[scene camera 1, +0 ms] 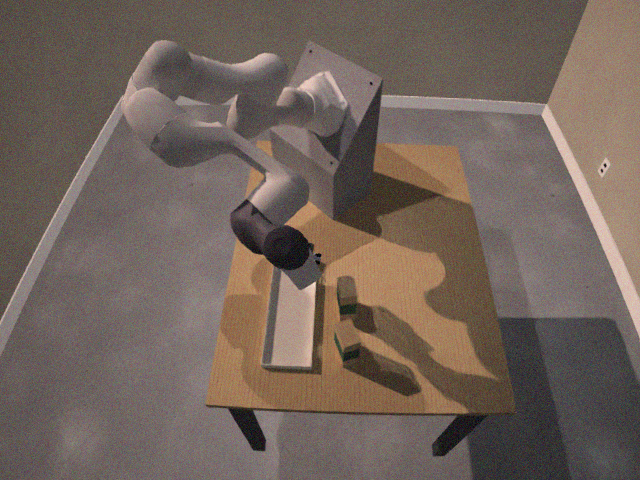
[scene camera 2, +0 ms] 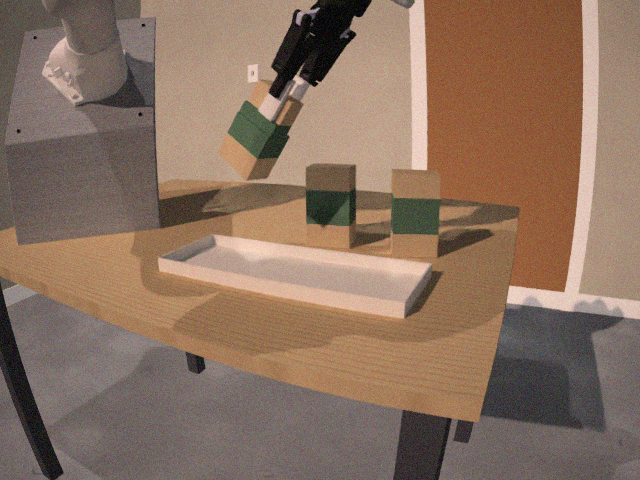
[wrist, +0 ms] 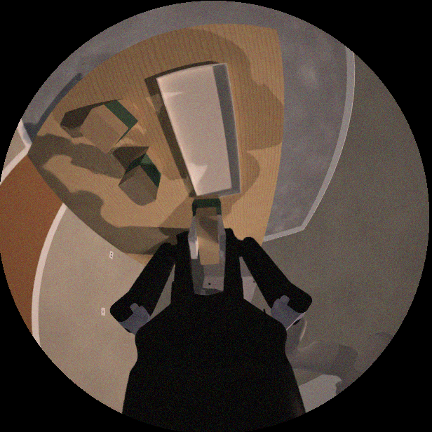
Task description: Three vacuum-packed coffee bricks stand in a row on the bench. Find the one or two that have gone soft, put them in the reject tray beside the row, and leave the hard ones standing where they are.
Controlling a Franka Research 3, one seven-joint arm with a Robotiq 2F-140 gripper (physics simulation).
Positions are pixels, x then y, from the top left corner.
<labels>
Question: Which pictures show the white reject tray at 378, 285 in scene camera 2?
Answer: Scene camera 1, scene camera 2 and the wrist view: all of them.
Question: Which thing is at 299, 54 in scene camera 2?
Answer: The gripper.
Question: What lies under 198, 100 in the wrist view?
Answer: A white reject tray.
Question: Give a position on a white reject tray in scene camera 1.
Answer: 288, 339
</labels>
